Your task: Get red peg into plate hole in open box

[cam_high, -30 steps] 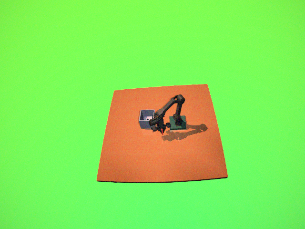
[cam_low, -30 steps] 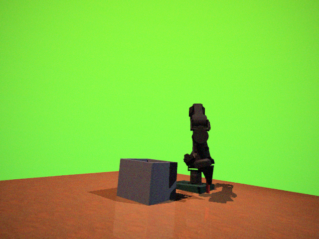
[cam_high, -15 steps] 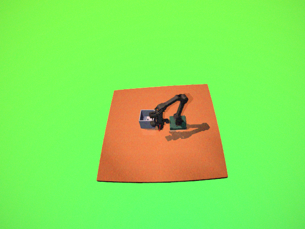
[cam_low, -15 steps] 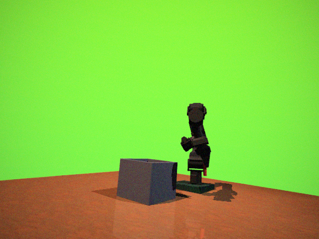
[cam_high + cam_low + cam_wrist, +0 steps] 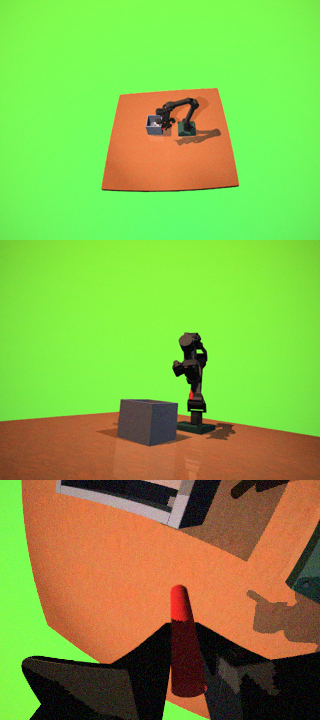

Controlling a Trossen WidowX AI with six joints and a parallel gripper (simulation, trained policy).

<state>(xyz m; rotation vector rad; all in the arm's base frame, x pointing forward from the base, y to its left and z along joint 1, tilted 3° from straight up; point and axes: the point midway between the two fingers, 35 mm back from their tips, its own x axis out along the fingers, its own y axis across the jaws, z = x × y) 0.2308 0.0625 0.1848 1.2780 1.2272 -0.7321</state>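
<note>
Now: gripper tip 9 cm short of the pale plate, 15 cm to the left of it and 14 cm above it. From my gripper tip the other things lie so: red peg 1 cm to the right, 1 cm above.
</note>
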